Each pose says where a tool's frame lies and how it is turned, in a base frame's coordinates. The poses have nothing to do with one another.
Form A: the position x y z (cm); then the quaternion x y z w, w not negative.
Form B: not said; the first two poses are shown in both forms.
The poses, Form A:
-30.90 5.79 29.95 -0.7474 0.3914 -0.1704 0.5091
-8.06 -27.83 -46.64 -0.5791 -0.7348 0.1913 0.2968
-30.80 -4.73 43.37 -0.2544 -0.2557 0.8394 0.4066
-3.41 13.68 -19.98 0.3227 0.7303 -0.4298 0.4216
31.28 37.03 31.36 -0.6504 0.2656 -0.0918 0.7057
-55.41 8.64 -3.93 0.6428 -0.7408 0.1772 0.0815
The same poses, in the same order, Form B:
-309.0 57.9 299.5 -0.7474 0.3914 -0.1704 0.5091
-80.6 -278.3 -466.4 -0.5791 -0.7348 0.1913 0.2968
-308.0 -47.3 433.7 -0.2544 -0.2557 0.8394 0.4066
-34.1 136.8 -199.8 0.3227 0.7303 -0.4298 0.4216
312.8 370.3 313.6 -0.6504 0.2656 -0.0918 0.7057
-554.1 86.4 -39.3 0.6428 -0.7408 0.1772 0.0815

